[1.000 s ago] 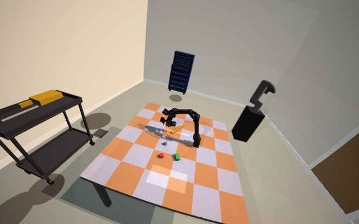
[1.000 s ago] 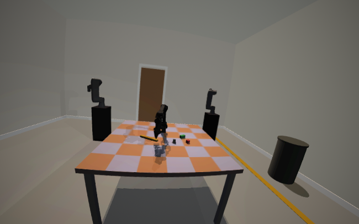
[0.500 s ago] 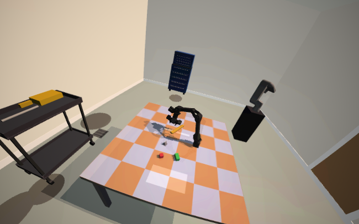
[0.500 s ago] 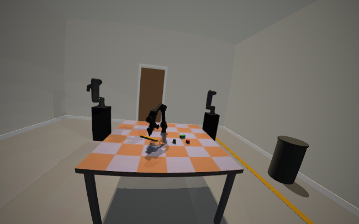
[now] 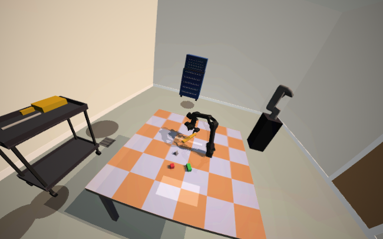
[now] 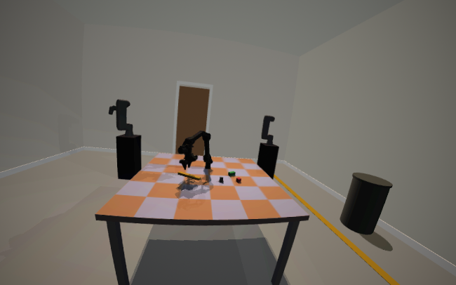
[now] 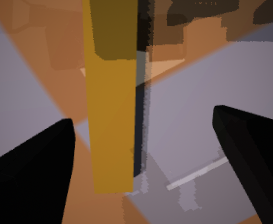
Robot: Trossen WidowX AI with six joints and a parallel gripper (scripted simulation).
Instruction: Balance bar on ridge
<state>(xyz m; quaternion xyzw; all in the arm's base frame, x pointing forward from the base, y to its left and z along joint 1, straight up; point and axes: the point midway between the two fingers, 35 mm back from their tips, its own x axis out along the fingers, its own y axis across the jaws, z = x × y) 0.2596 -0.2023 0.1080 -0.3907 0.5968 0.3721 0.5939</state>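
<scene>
Now: gripper tip 20 mm to the right of the yellow-and-dark striped bar and 70 mm above it. Also, from my gripper tip: red cube (70 mm ahead, 470 mm to the left, 60 mm below); green cube (80 mm behind, 440 mm to the left, 60 mm below).
</scene>
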